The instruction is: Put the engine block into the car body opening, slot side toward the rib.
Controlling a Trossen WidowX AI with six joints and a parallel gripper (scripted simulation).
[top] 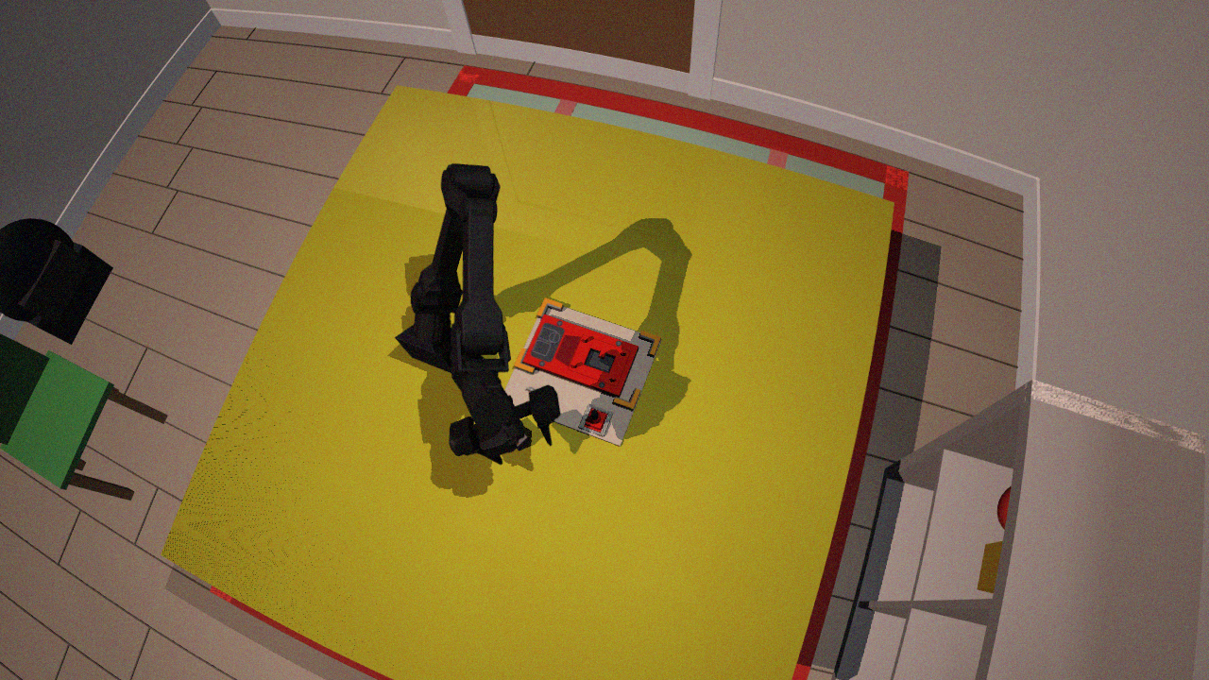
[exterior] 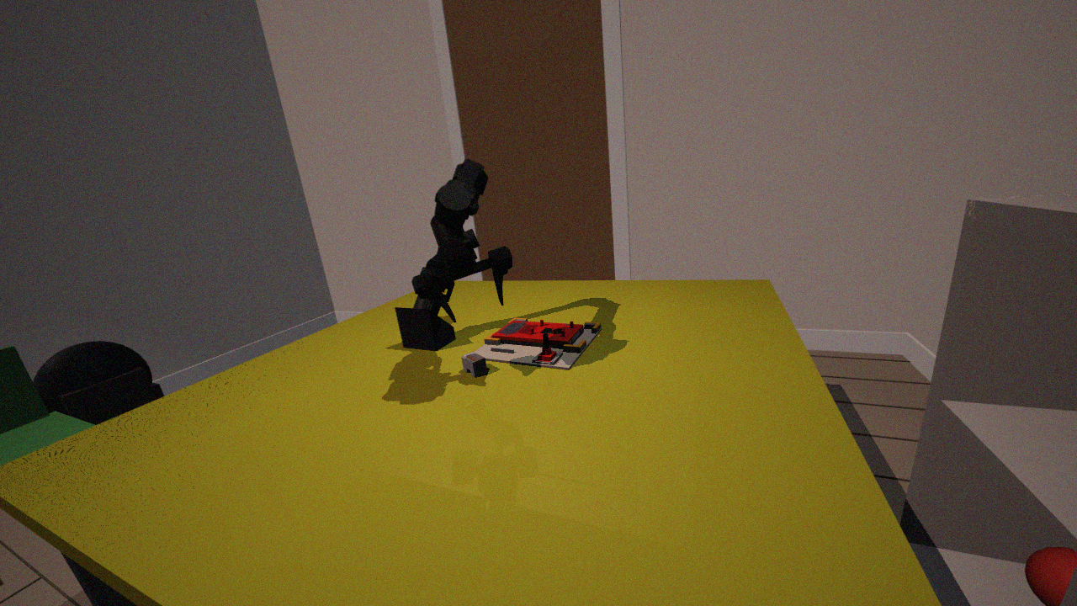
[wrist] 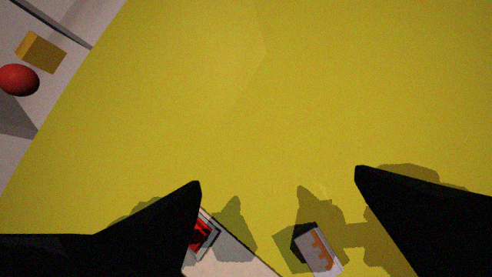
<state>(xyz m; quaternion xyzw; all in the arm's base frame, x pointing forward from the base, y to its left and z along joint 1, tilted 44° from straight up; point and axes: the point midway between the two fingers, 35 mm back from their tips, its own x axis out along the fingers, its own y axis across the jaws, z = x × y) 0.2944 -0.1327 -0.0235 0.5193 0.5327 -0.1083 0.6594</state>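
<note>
Right now the engine block is 7 cm behind my gripper tip, 3 cm to the left of it and 14 cm below it. Round my gripper tip: beige base plate 2 cm behind, 22 cm to the left, 14 cm below.
</note>
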